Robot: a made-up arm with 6 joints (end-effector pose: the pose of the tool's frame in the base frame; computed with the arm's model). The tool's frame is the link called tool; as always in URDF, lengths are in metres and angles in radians.
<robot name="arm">
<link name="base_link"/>
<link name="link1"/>
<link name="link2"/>
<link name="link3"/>
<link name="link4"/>
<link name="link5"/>
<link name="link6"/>
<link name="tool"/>
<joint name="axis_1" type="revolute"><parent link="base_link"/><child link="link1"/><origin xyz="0 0 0.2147"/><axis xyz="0 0 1"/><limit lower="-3.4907" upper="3.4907" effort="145" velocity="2"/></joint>
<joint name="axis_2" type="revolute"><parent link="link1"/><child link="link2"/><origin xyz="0 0 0" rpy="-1.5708 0 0"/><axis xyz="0 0 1"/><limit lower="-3.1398" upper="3.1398" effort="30" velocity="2.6"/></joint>
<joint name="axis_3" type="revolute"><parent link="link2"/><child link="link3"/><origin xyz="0 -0.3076 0" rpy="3.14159 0 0"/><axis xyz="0 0 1"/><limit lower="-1.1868" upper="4.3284" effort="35" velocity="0.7"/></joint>
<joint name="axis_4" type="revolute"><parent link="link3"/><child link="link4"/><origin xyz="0 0 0" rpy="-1.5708 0 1.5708"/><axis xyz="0 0 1"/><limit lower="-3.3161" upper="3.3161" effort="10" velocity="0.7"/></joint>
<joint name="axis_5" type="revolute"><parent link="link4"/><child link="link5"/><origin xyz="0 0 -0.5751" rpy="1.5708 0 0"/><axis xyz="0 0 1"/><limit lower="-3.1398" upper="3.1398" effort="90" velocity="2.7"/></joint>
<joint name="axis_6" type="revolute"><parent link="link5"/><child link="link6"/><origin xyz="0 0 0.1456" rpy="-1.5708 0 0"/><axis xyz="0 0 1"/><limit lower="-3.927" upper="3.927" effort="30" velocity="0.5"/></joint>
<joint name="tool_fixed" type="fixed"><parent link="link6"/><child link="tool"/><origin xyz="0 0 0" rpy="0 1.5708 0"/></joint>
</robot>
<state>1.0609 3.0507 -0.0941 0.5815 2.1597 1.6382</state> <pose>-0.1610 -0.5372 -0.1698 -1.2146 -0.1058 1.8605</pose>
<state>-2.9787 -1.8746 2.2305 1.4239 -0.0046 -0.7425</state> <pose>0.4933 0.1027 -0.4318 2.1457 0.5862 -1.0733</pose>
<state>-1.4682 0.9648 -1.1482 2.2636 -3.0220 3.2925</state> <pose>0.0978 -0.0422 -0.1605 -1.4204 -0.0045 -1.8107</pose>
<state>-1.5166 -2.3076 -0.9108 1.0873 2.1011 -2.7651</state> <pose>-0.0814 0.2512 0.5967 -0.3332 0.3656 0.6509</pose>
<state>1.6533 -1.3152 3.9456 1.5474 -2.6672 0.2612</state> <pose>-0.0070 0.1263 -0.1224 -2.4723 0.5195 -1.3609</pose>
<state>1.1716 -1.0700 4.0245 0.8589 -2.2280 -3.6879</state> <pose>0.1059 0.0062 -0.1301 0.4900 -0.8270 -1.0102</pose>
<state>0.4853 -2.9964 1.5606 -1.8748 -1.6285 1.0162</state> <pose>-0.2598 -0.0878 -0.6363 1.5777 1.8740 0.8788</pose>
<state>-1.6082 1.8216 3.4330 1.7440 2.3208 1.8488</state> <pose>0.0202 -0.1322 0.7072 1.2636 0.4989 -0.6670</pose>
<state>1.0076 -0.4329 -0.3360 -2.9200 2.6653 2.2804</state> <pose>0.1183 0.4533 0.5177 -0.7599 1.8774 -0.7531</pose>
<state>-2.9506 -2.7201 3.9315 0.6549 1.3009 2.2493</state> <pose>-0.3938 0.0415 0.2239 1.1700 -1.5349 0.1633</pose>
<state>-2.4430 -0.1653 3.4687 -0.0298 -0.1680 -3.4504</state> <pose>0.3348 0.4712 0.2501 0.2079 0.4226 0.6262</pose>
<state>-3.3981 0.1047 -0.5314 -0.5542 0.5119 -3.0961</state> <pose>-0.4031 0.2337 0.1173 0.8274 2.8819 -0.6579</pose>
